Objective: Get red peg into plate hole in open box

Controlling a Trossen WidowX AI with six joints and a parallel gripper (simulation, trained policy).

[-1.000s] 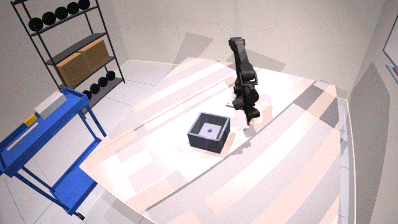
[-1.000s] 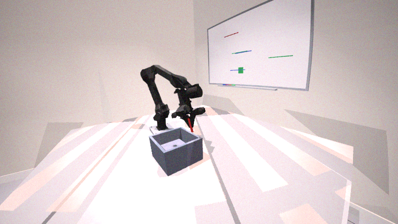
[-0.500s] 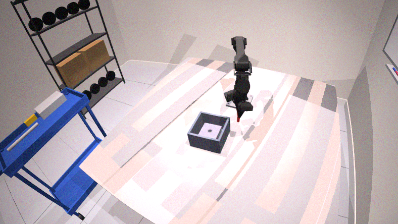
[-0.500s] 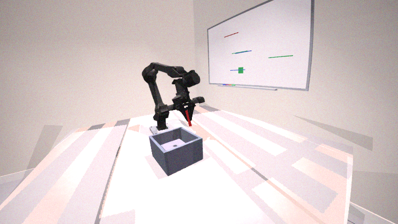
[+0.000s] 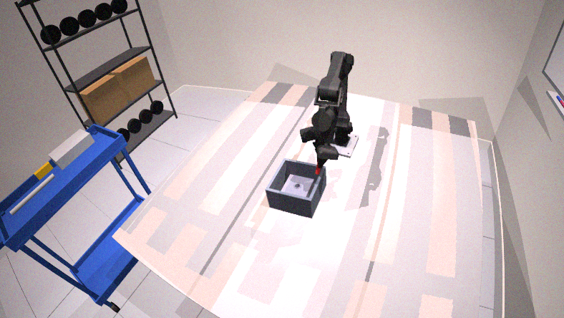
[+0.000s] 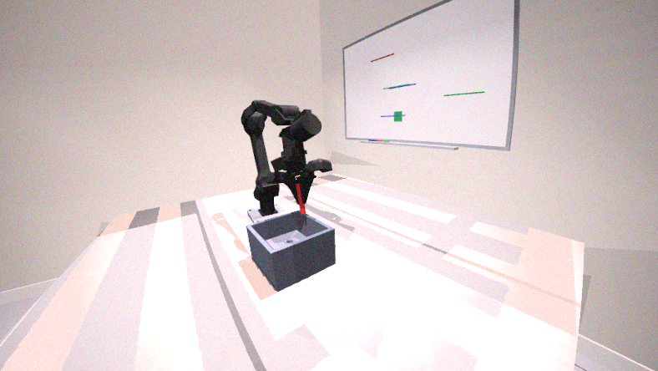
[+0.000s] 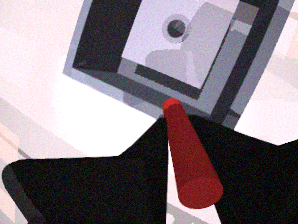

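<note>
Now: the red peg 10 mm above my gripper tip. From my gripper tip the other things lie so: grey box: 50 mm ahead, 60 mm to the right, 100 mm below.
</note>
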